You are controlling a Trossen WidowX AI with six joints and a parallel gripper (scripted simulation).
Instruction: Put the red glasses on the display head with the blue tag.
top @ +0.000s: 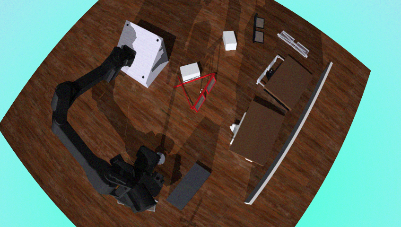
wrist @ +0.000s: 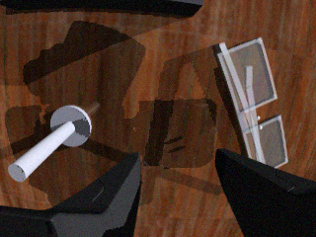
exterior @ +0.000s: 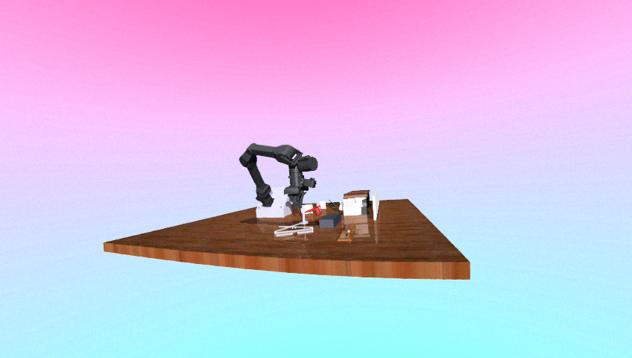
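My gripper tip is 120 mm short of the dark grey box, 70 mm to the right of it and 60 mm above it. From my gripper tip the other things lie so: small white stand (90 mm to the left, 50 mm below, 20 mm behind); then white panel (430 mm to the left, 300 mm ahead, 20 mm below).
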